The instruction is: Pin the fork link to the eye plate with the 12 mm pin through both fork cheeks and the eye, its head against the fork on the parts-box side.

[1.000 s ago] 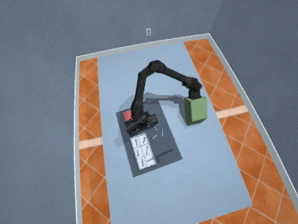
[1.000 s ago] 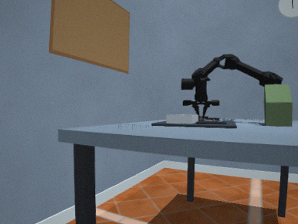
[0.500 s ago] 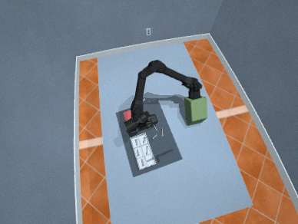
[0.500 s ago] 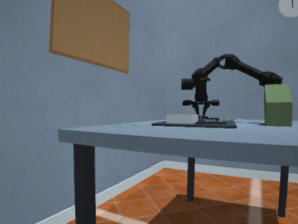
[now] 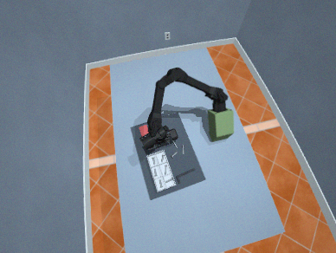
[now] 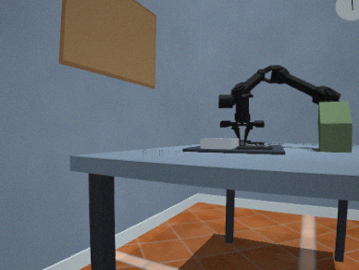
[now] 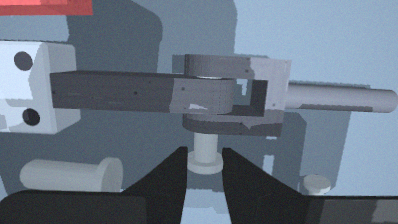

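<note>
Right now the eye plate is 20 mm ahead of my hand, 40 mm to the right of it and 30 mm below it. The rest, counted from my hand: thick headed pin (70 mm ahead, 20 mm to the left, 30 mm below); dark mat (60 mm to the left, 50 mm below); thin headed pin (70 mm behind, 40 mm to the left, 40 mm below).
</note>
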